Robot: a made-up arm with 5 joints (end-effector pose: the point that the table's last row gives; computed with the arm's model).
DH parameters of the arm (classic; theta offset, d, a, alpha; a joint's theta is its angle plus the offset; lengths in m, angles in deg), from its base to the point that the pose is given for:
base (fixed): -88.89 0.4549 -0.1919 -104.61
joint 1: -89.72 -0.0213 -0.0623 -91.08
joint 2: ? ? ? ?
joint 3: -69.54 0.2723 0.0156 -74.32
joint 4: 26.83 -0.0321 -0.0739 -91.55
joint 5: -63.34 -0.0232 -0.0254 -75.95
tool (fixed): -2.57 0.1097 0 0
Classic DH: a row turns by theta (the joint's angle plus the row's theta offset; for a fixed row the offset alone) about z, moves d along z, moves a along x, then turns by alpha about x.
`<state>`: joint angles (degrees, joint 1 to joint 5).
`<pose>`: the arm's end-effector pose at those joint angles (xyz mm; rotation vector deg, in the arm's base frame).
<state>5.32 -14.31 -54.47 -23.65 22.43</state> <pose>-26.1 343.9 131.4 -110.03 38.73 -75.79</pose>
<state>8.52 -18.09 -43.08 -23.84 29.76</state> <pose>-29.0 358.6 134.7 -109.93 40.65 -76.09</pose>
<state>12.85 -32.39 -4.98 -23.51 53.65</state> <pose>-50.9 357.9 135.1 -118.71 40.66 -78.13</pose>
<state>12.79 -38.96 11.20 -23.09 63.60</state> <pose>-64.7 340.0 134.5 -125.59 38.54 -79.00</pose>
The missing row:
joint 2: 79.04 -0.26 -0.0899 -38.77
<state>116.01 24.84 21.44 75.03 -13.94</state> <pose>151.4 288.9 514.4 54.68 -34.39 108.93</pose>
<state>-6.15 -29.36 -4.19 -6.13 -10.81</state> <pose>-37.4 202.8 207.8 -73.35 -5.76 -163.34</pose>
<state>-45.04 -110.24 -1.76 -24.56 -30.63</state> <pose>-197.8 131.5 409.2 98.94 33.03 83.14</pose>
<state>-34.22 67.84 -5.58 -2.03 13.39</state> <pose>183.0 253.3 413.5 31.81 -51.64 -147.63</pose>
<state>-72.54 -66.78 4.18 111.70 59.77</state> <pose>-58.3 -79.8 442.1 43.31 108.99 -55.28</pose>
